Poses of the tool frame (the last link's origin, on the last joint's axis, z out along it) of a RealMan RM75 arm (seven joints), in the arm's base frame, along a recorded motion.
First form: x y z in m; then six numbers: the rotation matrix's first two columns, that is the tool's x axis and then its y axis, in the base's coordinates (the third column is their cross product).
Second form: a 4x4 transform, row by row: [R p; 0 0 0 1], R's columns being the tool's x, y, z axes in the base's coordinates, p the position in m. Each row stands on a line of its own. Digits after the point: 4 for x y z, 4 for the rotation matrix.
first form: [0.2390, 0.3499, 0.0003, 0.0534, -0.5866, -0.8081, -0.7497, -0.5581, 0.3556]
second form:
0.0534, -0.7497, -0.6596, 0.2390
-0.5866, -0.5581, 0.5868, 0.3499
-0.8081, 0.3556, -0.4696, 0.0003
0, 0, 0, 1

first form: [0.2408, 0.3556, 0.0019, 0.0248, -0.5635, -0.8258, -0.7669, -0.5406, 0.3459]
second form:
0.0248, -0.7669, -0.6413, 0.2408
-0.5635, -0.5406, 0.6247, 0.3556
-0.8258, 0.3459, -0.4456, 0.0019
0, 0, 0, 1

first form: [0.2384, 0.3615, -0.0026, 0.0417, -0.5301, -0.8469, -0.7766, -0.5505, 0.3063]
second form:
0.0417, -0.7766, -0.6286, 0.2384
-0.5301, -0.5505, 0.6449, 0.3615
-0.8469, 0.3063, -0.4346, -0.0026
0, 0, 0, 1

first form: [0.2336, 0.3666, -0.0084, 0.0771, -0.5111, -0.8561, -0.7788, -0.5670, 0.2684]
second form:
0.0771, -0.7788, -0.6226, 0.2336
-0.5111, -0.5670, 0.6460, 0.3666
-0.8561, 0.2684, -0.4418, -0.0084
0, 0, 0, 1

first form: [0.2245, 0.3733, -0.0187, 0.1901, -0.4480, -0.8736, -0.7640, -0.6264, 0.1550]
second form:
0.1901, -0.7640, -0.6167, 0.2245
-0.4480, -0.6264, 0.6380, 0.3733
-0.8736, 0.1550, -0.4614, -0.0187
0, 0, 0, 1

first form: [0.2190, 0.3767, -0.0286, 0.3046, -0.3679, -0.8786, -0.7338, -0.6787, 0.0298]
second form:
0.3046, -0.7338, -0.6073, 0.2190
-0.3679, -0.6787, 0.6356, 0.3767
-0.8786, 0.0298, -0.4767, -0.0286
0, 0, 0, 1

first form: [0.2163, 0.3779, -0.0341, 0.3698, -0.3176, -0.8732, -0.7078, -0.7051, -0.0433]
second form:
0.3698, -0.7078, -0.6019, 0.2163
-0.3176, -0.7051, 0.6341, 0.3779
-0.8732, -0.0433, -0.4855, -0.0341
0, 0, 0, 1

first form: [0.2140, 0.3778, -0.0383, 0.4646, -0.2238, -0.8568, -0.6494, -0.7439, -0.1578]
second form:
0.4646, -0.6494, -0.6021, 0.2140
-0.2238, -0.7439, 0.6297, 0.3778
-0.8568, -0.1578, -0.4910, -0.0383
0, 0, 0, 1

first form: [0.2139, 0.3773, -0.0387, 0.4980, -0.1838, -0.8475, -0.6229, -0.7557, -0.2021]
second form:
0.4980, -0.6229, -0.6033, 0.2139
-0.1838, -0.7557, 0.6286, 0.3773
-0.8475, -0.2021, -0.4908, -0.0387
0, 0, 0, 1

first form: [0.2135, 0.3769, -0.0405, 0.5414, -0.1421, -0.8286, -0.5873, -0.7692, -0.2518]
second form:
0.5414, -0.5873, -0.6016, 0.2135
-0.1421, -0.7692, 0.6230, 0.3769
-0.8286, -0.2518, -0.4999, -0.0405
0, 0, 0, 1

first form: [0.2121, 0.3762, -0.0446, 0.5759, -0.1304, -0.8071, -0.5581, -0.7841, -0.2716]
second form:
0.5759, -0.5581, -0.5974, 0.2121
-0.1304, -0.7841, 0.6069, 0.3762
-0.8071, -0.2716, -0.5243, -0.0446
0, 0, 0, 1

